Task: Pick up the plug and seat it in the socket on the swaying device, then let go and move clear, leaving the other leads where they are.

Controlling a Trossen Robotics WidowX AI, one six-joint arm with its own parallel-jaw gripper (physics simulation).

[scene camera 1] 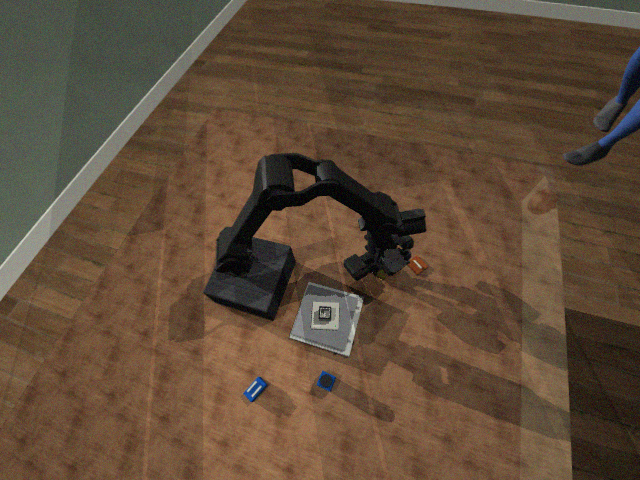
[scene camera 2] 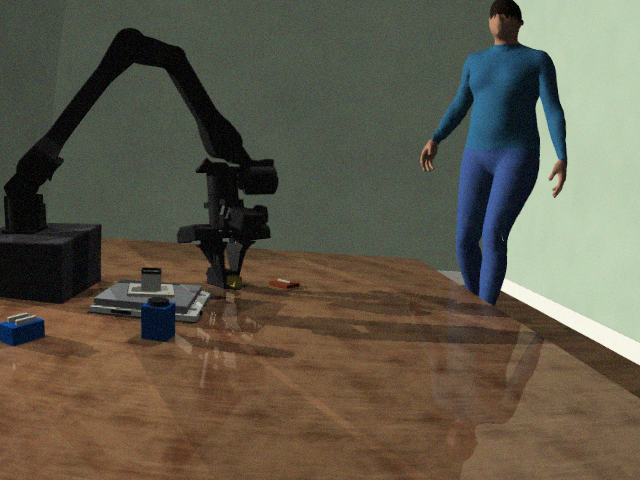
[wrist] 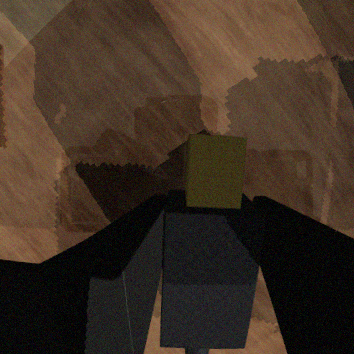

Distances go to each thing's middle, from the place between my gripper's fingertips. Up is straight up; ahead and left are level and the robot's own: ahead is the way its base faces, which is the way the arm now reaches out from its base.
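Labels:
As for the plug [wrist: 213, 233], my hand is 10 mm past it and 10 mm to the right of it. The device [scene camera 1: 325, 316] is 10 mm above my hand, and it is also 100 mm behind my hand and 160 mm to the right of it.

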